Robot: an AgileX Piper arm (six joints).
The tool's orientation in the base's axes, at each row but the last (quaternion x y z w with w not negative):
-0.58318 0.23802 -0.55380 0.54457
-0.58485 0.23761 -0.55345 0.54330
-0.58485 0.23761 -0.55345 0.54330
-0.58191 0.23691 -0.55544 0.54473
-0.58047 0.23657 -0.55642 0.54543
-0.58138 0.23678 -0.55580 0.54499
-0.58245 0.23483 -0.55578 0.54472
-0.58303 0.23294 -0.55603 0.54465
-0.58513 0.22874 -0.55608 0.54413
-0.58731 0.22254 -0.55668 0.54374
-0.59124 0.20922 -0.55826 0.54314
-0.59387 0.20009 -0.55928 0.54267
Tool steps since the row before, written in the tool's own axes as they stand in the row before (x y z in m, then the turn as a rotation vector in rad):
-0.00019 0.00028 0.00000 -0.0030 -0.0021 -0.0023
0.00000 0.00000 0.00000 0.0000 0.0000 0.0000
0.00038 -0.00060 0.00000 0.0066 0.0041 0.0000
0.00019 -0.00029 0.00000 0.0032 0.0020 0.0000
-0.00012 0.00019 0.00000 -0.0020 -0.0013 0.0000
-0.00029 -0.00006 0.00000 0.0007 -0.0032 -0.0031
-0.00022 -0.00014 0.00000 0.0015 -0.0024 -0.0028
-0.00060 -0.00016 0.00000 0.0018 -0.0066 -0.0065
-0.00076 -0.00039 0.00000 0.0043 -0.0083 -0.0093
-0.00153 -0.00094 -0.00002 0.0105 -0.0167 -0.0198
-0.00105 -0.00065 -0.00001 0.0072 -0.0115 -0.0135
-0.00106 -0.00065 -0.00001 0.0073 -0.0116 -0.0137
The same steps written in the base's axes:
0.00004 0.00009 -0.00033 -0.0036 0.0024 0.0003
0.00000 0.00000 0.00000 0.0000 0.0000 0.0000
-0.00009 -0.00016 0.00069 0.0031 -0.0070 -0.0011
-0.00004 -0.00008 0.00033 0.0015 -0.0034 -0.0006
0.00003 0.00005 -0.00022 -0.0010 0.0021 0.0004
-0.00010 0.00027 -0.00006 -0.0037 -0.0008 0.0025
-0.00011 0.00023 0.00004 -0.0029 -0.0017 0.0021
-0.00022 0.00057 -0.00009 -0.0076 -0.0021 0.0052
-0.00034 0.00078 0.00004 -0.0100 -0.0048 0.0072
-0.00077 0.00161 0.00020 -0.0205 -0.0117 0.0149
-0.00055 0.00110 0.00011 -0.0140 -0.0080 0.0103
-0.00056 0.00111 0.00009 -0.0142 -0.0081 0.0104

